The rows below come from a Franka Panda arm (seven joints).
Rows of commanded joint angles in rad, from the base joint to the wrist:
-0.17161, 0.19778, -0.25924, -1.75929, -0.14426, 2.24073, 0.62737
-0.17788, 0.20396, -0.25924, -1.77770, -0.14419, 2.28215, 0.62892
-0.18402, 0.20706, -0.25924, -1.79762, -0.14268, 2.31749, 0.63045
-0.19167, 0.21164, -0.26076, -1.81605, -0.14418, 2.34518, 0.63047
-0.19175, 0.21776, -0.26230, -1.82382, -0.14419, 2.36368, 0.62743
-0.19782, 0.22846, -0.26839, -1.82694, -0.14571, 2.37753, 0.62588
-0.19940, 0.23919, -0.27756, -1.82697, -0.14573, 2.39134, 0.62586
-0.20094, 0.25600, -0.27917, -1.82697, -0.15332, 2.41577, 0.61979
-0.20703, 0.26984, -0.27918, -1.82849, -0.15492, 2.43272, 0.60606
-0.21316, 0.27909, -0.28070, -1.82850, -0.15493, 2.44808, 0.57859
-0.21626, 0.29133, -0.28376, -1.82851, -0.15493, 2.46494, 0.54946
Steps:
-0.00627, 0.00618, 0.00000, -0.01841, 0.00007, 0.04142, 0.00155
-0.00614, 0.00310, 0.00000, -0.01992, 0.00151, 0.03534, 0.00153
-0.00765, 0.00458, -0.00152, -0.01843, -0.00150, 0.02769, 0.00002
-0.00008, 0.00612, -0.00154, -0.00777, -0.00001, 0.01850, -0.00304
-0.00607, 0.01070, -0.00609, -0.00312, -0.00152, 0.01385, -0.00155
-0.00158, 0.01073, -0.00917, -0.00003, -0.00002, 0.01381, -0.00002
-0.00154, 0.01681, -0.00161, 0.00000, -0.00759, 0.02443, -0.00607
-0.00609, 0.01384, -0.00001, -0.00152, -0.00160, 0.01695, -0.01373
-0.00613, 0.00925, -0.00152, -0.00001, -0.00001, 0.01536, -0.02747
-0.00310, 0.01224, -0.00306, -0.00001, 0.00000, 0.01686, -0.02913

